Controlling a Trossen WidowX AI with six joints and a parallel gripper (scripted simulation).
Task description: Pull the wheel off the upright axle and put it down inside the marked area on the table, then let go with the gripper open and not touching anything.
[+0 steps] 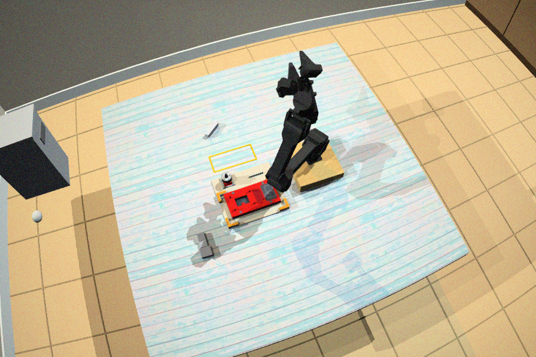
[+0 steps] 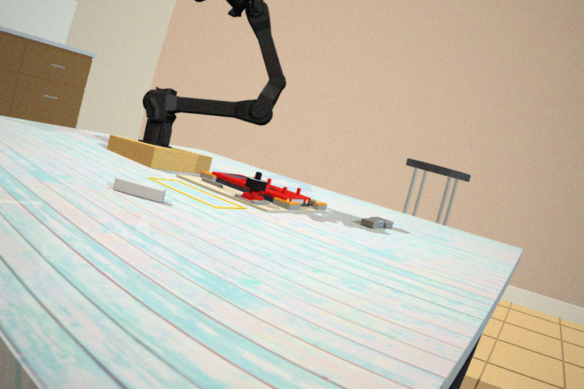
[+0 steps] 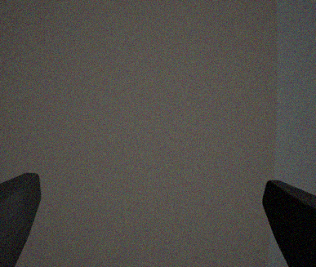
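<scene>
My gripper tip is 480 mm above the wheel, 310 mm short of it and 40 mm to the right of it. Also, from my gripper tip: upright axle 490 mm below, 310 mm ahead, 40 mm to the left.
</scene>
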